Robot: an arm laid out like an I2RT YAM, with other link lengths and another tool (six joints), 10 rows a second.
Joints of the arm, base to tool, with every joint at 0 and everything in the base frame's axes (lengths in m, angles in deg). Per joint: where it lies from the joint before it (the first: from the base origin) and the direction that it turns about. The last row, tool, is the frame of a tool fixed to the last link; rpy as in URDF.
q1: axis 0 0 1 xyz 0 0 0.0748
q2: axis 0 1 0 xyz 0.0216 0.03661 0.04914
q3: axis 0 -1 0 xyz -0.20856 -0.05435 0
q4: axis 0 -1 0 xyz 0.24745 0.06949 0.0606
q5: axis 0 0 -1 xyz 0.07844 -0.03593 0.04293
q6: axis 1 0 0 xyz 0.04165 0 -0.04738
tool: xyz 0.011 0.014 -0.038 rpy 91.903 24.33 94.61
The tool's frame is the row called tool.
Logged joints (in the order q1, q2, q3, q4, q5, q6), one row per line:
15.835, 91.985, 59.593, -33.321, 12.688, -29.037
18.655, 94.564, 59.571, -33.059, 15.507, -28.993
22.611, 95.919, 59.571, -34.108, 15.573, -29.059
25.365, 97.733, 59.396, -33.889, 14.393, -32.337
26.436, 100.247, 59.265, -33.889, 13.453, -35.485
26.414, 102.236, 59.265, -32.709, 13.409, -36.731
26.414, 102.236, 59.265, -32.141, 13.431, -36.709
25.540, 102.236, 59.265, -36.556, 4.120, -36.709
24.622, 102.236, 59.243, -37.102, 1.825, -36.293
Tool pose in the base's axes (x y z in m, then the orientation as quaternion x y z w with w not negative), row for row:
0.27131, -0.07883, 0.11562, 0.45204, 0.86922, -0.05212, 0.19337
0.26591, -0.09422, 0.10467, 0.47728, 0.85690, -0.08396, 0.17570
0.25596, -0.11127, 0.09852, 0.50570, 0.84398, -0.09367, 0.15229
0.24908, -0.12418, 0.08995, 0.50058, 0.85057, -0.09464, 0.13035
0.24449, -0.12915, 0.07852, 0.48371, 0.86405, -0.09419, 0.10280
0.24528, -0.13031, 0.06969, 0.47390, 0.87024, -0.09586, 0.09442
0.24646, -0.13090, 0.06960, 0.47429, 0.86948, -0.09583, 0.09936
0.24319, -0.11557, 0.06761, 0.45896, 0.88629, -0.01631, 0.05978
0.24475, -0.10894, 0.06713, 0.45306, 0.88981, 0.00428, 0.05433
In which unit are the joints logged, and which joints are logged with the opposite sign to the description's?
The joints are logged in degrees. Opposite sign: q1.
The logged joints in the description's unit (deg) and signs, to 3 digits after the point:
-15.835, 91.985, 59.593, -33.321, 12.688, -29.037
-18.655, 94.564, 59.571, -33.059, 15.507, -28.993
-22.611, 95.919, 59.571, -34.108, 15.573, -29.059
-25.365, 97.733, 59.396, -33.889, 14.393, -32.337
-26.436, 100.247, 59.265, -33.889, 13.453, -35.485
-26.414, 102.236, 59.265, -32.709, 13.409, -36.731
-26.414, 102.236, 59.265, -32.141, 13.431, -36.709
-25.540, 102.236, 59.265, -36.556, 4.120, -36.709
-24.622, 102.236, 59.243, -37.102, 1.825, -36.293

